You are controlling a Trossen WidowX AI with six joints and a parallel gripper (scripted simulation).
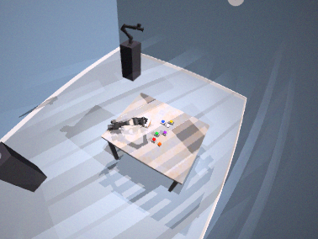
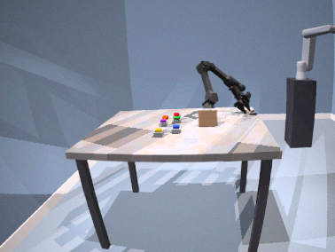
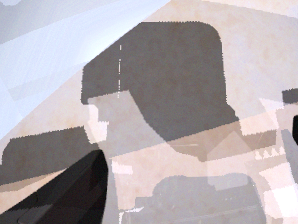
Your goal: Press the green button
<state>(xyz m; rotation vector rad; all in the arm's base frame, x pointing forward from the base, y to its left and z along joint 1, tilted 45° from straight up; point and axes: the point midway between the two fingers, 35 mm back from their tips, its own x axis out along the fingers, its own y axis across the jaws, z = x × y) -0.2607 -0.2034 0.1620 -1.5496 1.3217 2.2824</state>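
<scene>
Now: the red button 510 mm ahead of my gripper tip, 100 mm to the left of it and 20 mm above it. Round my gripper tip: green button 490 mm ahead, 190 mm to the left, 20 mm above; orange block 590 mm ahead, 100 mm to the left; blue button 460 mm ahead, 390 mm to the left, 20 mm above.
</scene>
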